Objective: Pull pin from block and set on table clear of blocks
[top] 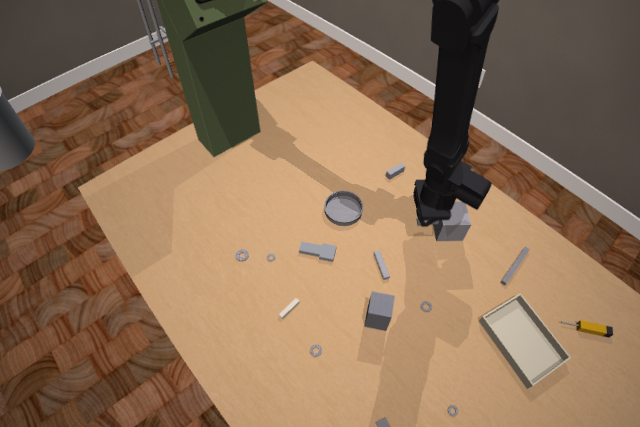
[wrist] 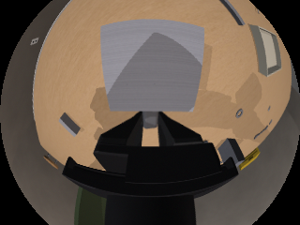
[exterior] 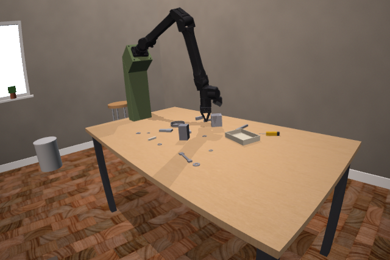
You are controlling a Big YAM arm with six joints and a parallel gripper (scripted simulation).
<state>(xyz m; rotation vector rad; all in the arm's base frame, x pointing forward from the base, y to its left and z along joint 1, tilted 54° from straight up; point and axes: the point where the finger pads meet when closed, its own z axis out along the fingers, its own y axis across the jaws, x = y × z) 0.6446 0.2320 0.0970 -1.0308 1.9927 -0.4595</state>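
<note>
Now: hand 3 cm short of the light grey block and 4 cm to the right of it. The rest, counted from my hand: round dish: 15 cm behind, 13 cm to the right, 3 cm below; then long bar: 21 cm ahead, 12 cm to the left, 3 cm below; then flat bar: 2 cm ahead, 14 cm to the right, 3 cm below.
</note>
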